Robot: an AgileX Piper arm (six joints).
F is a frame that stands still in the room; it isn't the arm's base.
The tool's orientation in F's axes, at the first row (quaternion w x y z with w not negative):
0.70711 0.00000 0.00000 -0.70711
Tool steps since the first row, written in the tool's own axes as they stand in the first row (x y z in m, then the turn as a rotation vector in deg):
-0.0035 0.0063 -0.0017 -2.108 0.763 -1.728
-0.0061 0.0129 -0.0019 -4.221 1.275 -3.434
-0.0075 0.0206 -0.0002 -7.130 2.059 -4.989
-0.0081 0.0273 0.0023 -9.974 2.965 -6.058
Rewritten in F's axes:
0.0063 0.0035 -0.0017 0.763 2.108 -1.728
0.0129 0.0061 -0.0019 1.275 4.221 -3.434
0.0206 0.0075 -0.0002 2.059 7.130 -4.989
0.0273 0.0081 0.0023 2.965 9.974 -6.058

